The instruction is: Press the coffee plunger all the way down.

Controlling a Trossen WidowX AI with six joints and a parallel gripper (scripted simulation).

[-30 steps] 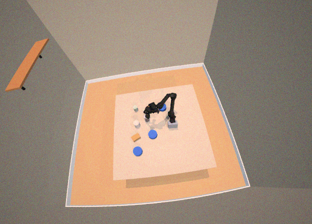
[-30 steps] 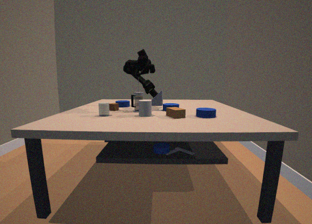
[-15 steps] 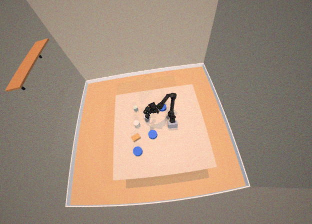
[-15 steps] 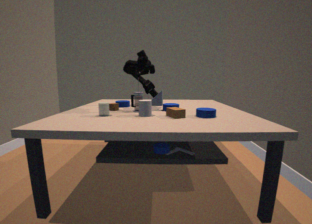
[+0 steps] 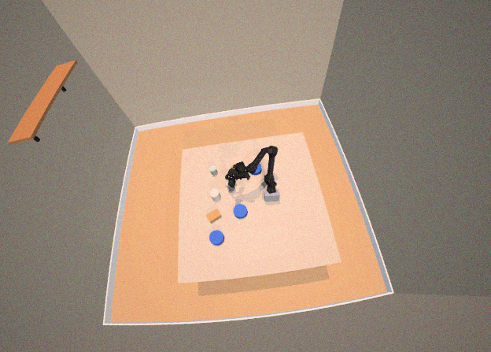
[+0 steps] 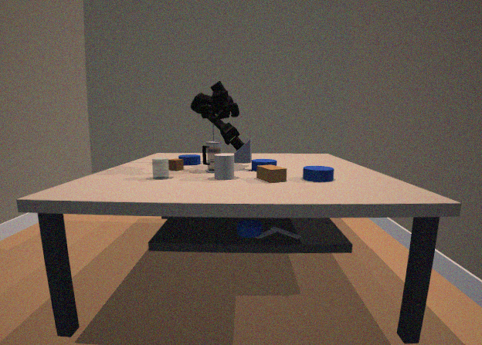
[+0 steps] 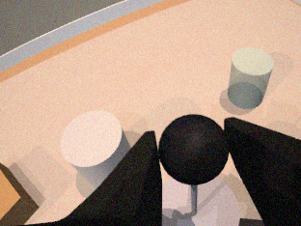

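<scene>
Now: the coffee press 20 mm behind my gripper tip, 10 mm to the right of it and 120 mm below it. The rest, counted from my gripper tip: white cylinder: 140 mm ahead, 50 mm to the left, 190 mm below.
</scene>
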